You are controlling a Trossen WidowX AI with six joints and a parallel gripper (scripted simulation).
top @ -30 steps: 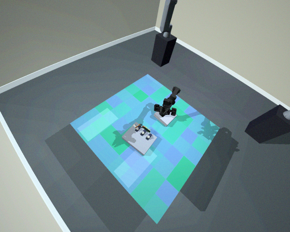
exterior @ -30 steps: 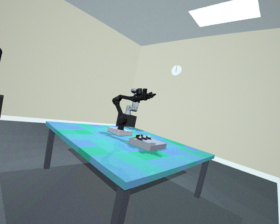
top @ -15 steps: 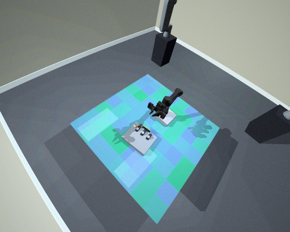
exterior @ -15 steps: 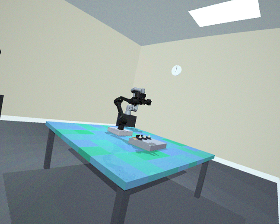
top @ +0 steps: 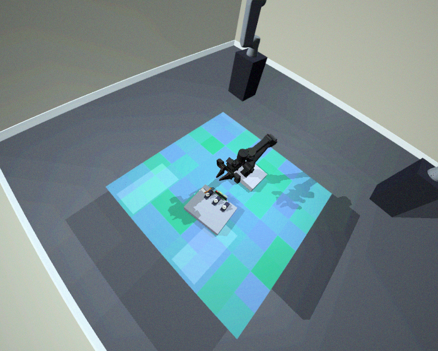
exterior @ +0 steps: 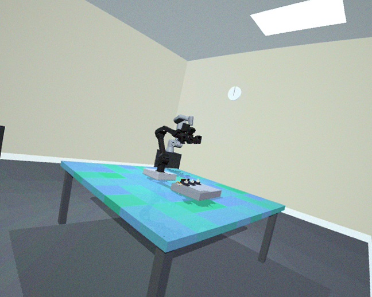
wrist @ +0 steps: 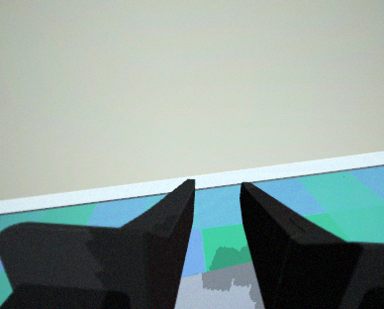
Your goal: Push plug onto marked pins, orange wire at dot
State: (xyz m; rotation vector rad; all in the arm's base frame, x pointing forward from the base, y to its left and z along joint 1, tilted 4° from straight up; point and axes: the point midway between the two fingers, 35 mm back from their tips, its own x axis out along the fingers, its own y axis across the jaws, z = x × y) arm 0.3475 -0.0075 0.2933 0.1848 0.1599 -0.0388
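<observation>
Now: the red band 290 mm below my gripper tip, 60 mm behind it and 30 mm to the right of it. From my gripper tip the other things lie so: grey printed holder: 340 mm below, 80 mm ahead, 40 mm to the left; then white dot: 290 mm below, 70 mm behind, 20 mm to the right.
</observation>
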